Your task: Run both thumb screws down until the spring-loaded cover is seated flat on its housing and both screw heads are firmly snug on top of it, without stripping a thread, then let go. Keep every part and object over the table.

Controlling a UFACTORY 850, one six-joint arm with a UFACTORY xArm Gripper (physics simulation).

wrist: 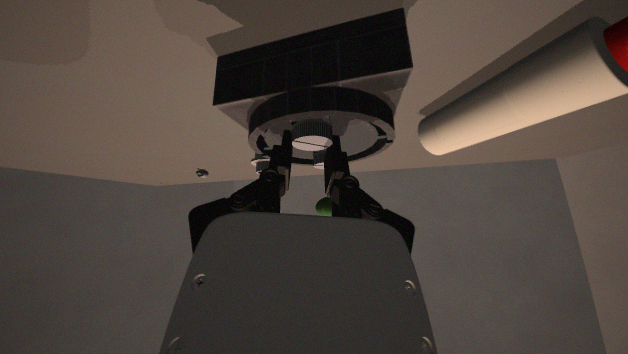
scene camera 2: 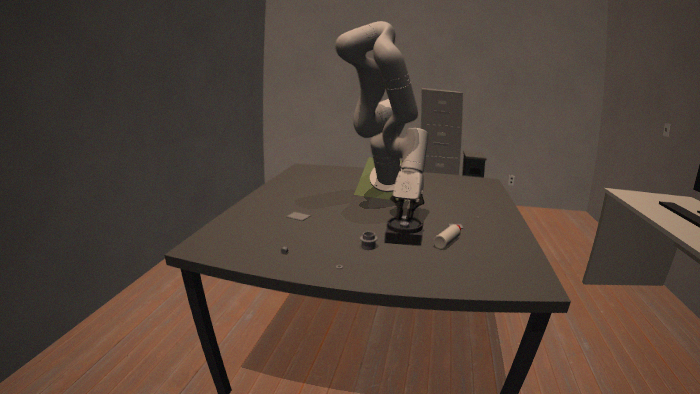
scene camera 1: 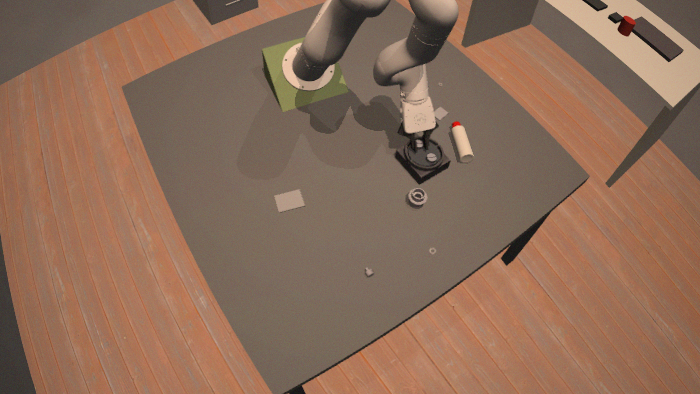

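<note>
The dark square housing [scene camera 1: 421, 175] [scene camera 2: 403, 237] [wrist: 312, 62] stands on the table with a raised round rim. The dark cover [scene camera 1: 419, 158] lies inside the rim; whether it is seated flat cannot be told. The thumb screw nearer the robot base [scene camera 1: 419, 143] [wrist: 312, 142] has a ribbed, slotted head. My gripper [scene camera 1: 420, 147] [scene camera 2: 405, 217] [wrist: 309, 146] points down and is shut on this head, one finger on each side. The other thumb screw [scene camera 1: 431, 157] [scene camera 2: 404, 224] [wrist: 319, 162] stands apart, partly hidden behind the fingers in the wrist view. Both screws' undersides are hidden.
A white bottle with a red cap [scene camera 1: 462, 142] [scene camera 2: 446, 237] [wrist: 515, 90] lies close beside the housing. A round stepped part [scene camera 1: 417, 202] [scene camera 2: 368, 243] stands in front of it. A small knob [scene camera 1: 369, 272] [scene camera 2: 284, 250] and a flat plate [scene camera 1: 289, 200] [scene camera 2: 298, 216] lie farther off.
</note>
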